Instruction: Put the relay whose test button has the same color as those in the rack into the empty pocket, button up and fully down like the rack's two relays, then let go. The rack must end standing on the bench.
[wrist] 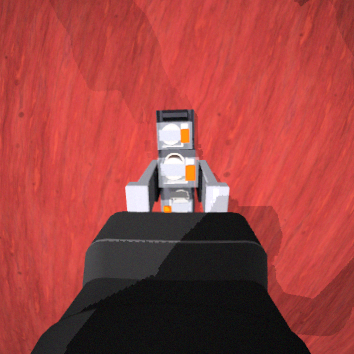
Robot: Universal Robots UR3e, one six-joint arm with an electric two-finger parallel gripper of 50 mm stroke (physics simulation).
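Places are measured from the arm's base along level axes (x ahead, y left, z up), in millimetres.
Pixels of known places: gripper, fingertip midpoint: (178,172).
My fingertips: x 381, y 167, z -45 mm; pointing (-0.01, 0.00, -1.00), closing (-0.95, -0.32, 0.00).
Behind a point stands the place of what it marks.
My gripper (178,172) {x 381, y 167, z -45 mm} is shut on the middle relay (172,170) {x 388, y 160, z -17 mm}, which has an orange test button and faces button up. The rack (175,114) {x 399, y 125, z -68 mm} shows as a dark end with a slot, just beyond the far relay. The far relay (170,135) {x 397, y 141, z -44 mm} has an orange button on its right side. The near relay (181,199) {x 371, y 189, z -45 mm} shows partly, with an orange button at its lower left; the gripper body hides the rest. The three relays stand in one row. The held relay looks larger than its neighbours, its top seemingly higher. Its lower part and the pocket are hidden.
The red, wood-grained bench (280,125) {x 295, y 99, z -91 mm} lies around and below the rack. Darker shadow patches cross it at the upper left and lower right. The black gripper body covers the lower middle of the view. I cannot tell whether the rack touches the bench.
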